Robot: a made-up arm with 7 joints. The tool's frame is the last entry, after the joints.
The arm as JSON. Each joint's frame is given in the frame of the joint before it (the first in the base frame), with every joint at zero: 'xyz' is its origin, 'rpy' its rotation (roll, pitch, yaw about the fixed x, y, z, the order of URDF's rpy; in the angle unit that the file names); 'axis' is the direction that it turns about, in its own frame. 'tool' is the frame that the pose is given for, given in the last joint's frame.
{
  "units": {
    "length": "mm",
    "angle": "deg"
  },
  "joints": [
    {
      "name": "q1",
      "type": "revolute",
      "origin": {
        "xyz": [
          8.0,
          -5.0,
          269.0
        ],
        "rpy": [
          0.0,
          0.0,
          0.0
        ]
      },
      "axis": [
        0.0,
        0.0,
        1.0
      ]
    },
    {
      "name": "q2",
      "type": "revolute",
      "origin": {
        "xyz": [
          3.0,
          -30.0,
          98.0
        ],
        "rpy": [
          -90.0,
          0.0,
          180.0
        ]
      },
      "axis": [
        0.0,
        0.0,
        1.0
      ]
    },
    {
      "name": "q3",
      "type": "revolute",
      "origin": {
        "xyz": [
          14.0,
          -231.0,
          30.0
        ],
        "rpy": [
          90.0,
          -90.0,
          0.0
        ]
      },
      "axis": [
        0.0,
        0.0,
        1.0
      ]
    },
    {
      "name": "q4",
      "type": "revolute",
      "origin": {
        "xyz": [
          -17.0,
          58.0,
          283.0
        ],
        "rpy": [
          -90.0,
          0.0,
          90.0
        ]
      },
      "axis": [
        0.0,
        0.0,
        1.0
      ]
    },
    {
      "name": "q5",
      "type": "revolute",
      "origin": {
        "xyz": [
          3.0,
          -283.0,
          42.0
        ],
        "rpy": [
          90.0,
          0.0,
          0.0
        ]
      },
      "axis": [
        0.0,
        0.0,
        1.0
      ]
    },
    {
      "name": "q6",
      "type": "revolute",
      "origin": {
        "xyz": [
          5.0,
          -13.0,
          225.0
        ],
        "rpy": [
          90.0,
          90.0,
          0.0
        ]
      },
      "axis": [
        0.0,
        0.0,
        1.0
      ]
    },
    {
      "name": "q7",
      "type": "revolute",
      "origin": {
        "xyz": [
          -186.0,
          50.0,
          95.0
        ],
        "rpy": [
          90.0,
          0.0,
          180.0
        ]
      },
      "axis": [
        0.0,
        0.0,
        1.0
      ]
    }
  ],
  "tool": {
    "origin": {
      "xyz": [
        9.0,
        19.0,
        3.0
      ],
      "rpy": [
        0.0,
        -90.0,
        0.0
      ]
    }
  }
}
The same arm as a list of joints. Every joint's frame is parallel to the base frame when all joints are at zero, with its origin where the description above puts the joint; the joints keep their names.
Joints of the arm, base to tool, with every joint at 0 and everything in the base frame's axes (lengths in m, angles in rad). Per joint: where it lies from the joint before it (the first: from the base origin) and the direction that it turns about. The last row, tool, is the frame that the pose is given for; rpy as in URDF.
q1: axis 0 0 1 xyz 0.008 -0.005 0.269
q2: axis 0 -1 0 xyz 0.003 -0.03 0.098
q3: axis 0 0 1 xyz -0.014 -0.03 0.231
q4: axis 0 1 0 xyz 0.058 0.017 0.283
q5: axis 0 0 1 xyz 0.003 0.042 0.283
q6: axis 0 -1 0 xyz 0.005 -0.013 0.225
q7: axis 1 0 0 xyz 0.05 -0.095 0.186
tool: xyz 0.003 -0.019 0.009 rpy 3.1416 0 0

